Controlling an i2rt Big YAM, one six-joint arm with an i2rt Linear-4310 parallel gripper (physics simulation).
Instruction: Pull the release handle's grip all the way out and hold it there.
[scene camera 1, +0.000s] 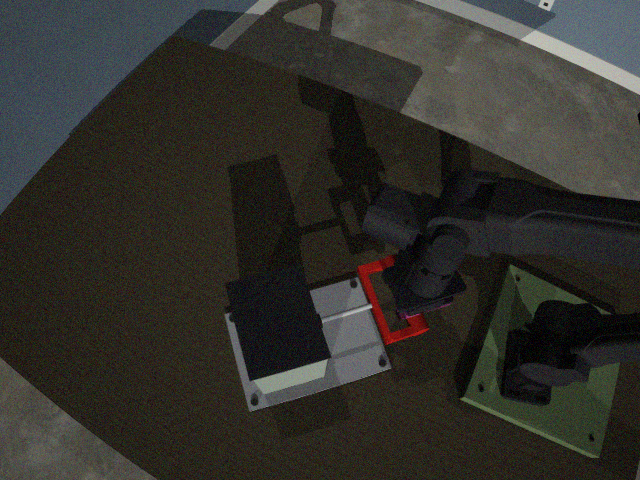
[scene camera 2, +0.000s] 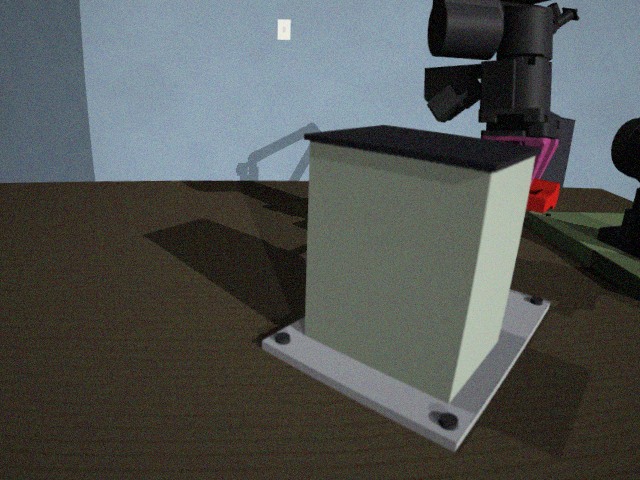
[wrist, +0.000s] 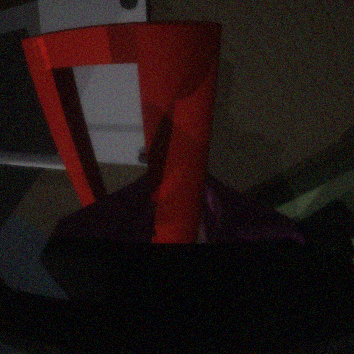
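Observation:
The red grip (scene camera 1: 379, 308) (scene camera 2: 544, 195) (wrist: 182, 165) is a rectangular frame on a thin pale rod (scene camera 1: 346, 313) (wrist: 32, 160) that comes out of the housing. The housing (scene camera 1: 279, 325) (scene camera 2: 392, 248) is a pale green box with a black top, and a stretch of rod shows between it and the grip. My gripper (wrist: 176, 177) with magenta fingers is shut on the grip's outer bar, seen in the wrist view. In scene camera 1 the arm hides most of that bar. In scene camera 2 the housing hides the rod and part of the grip.
The housing stands on a grey base plate (scene camera 1: 356, 356) (scene camera 2: 361, 372) with dark bolts at its corners. A green plate (scene camera 1: 547, 423) (scene camera 2: 594, 222) bearing the dark arm base lies to the right of the grip. All stand on a dark wooden table (scene camera 1: 129, 232) (scene camera 2: 129, 335).

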